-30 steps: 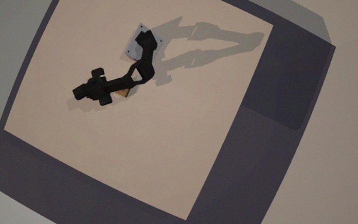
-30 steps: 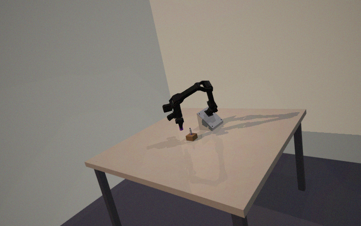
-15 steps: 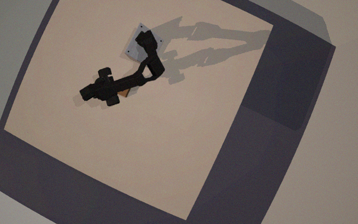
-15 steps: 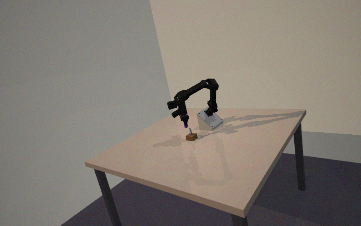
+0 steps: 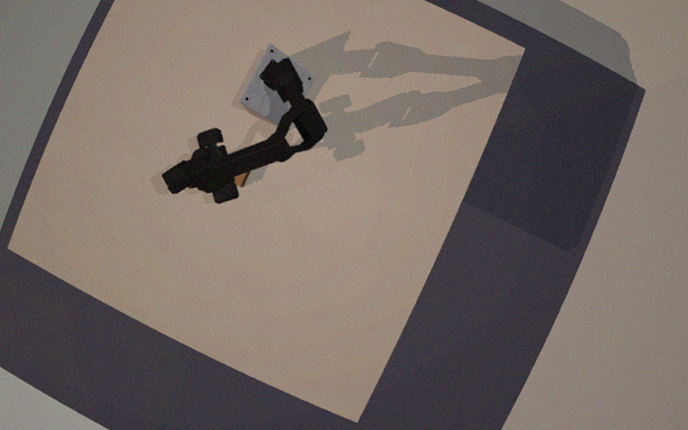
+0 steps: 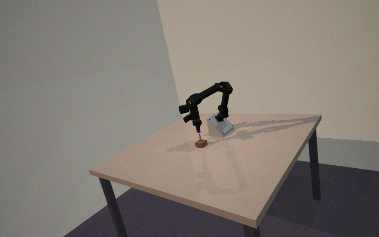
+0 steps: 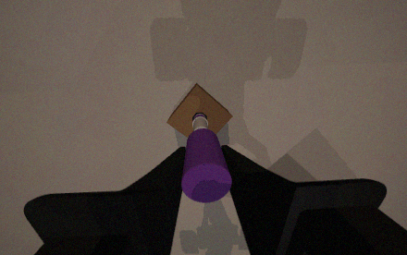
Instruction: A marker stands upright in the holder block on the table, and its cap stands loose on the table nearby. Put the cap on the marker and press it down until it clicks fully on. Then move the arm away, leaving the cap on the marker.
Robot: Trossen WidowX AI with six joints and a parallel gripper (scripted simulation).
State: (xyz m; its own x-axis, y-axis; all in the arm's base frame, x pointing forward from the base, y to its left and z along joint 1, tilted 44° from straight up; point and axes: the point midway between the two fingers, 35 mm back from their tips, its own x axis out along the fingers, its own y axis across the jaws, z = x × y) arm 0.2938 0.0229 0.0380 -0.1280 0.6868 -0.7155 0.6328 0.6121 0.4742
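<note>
Now: gripper tip 110 mm above the brown holder block. The rest, counted from my gripper tip: purple cap 10 mm above.
</note>
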